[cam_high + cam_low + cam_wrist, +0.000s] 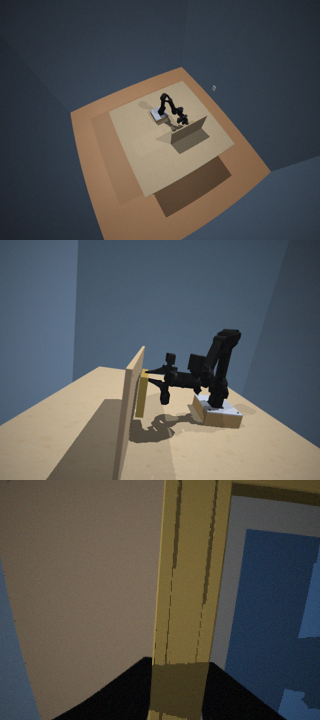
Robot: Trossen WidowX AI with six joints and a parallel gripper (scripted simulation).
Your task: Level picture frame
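The picture frame is 10 mm ahead of my gripper tip and 50 mm below it. Also, from my gripper tip: wooden wall panel (20 mm ahead, 80 mm below).
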